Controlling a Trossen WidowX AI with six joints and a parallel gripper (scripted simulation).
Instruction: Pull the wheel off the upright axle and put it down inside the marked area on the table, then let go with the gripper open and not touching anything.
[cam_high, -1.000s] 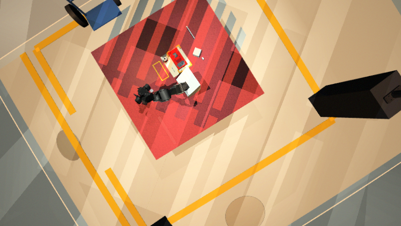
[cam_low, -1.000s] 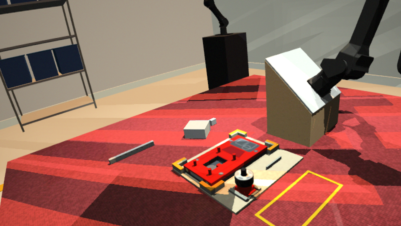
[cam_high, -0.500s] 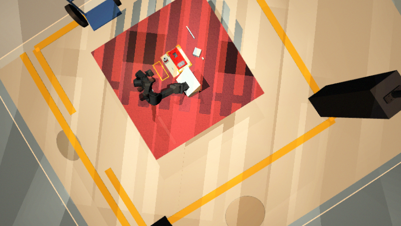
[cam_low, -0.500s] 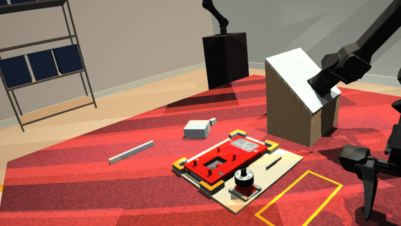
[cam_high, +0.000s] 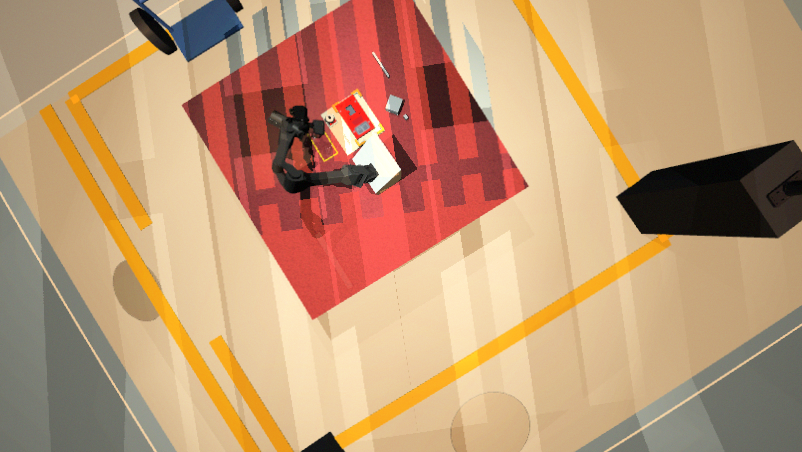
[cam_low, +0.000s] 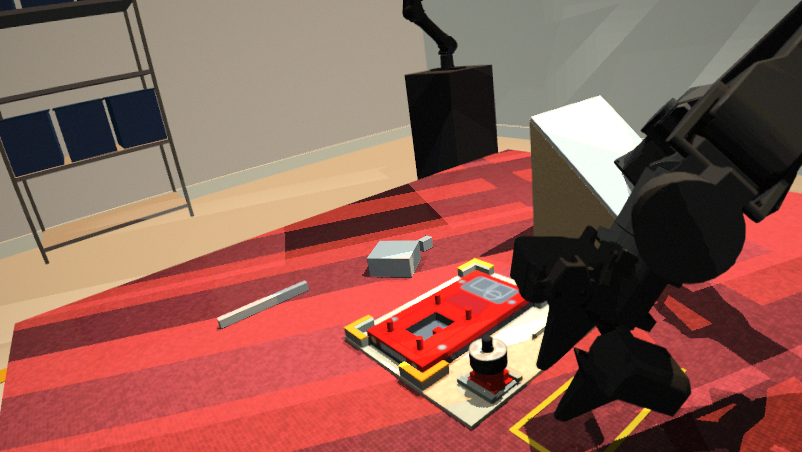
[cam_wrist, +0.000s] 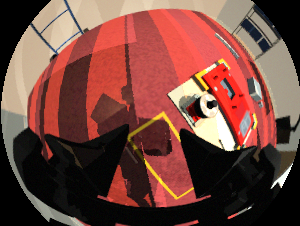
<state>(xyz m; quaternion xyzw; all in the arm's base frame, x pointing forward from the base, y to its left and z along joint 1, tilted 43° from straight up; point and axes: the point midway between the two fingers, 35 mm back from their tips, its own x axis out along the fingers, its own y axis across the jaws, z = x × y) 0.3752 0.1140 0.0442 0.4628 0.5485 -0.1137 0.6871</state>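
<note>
My gripper tip is now 3 cm past the dark wheel, 9 cm to the left of it and 2 cm above it. Also, from my gripper tip: grey bar (6 cm ahead, 46 cm to the right, 5 cm below); then grey block (15 cm behind, 40 cm to the right, 4 cm below).
</note>
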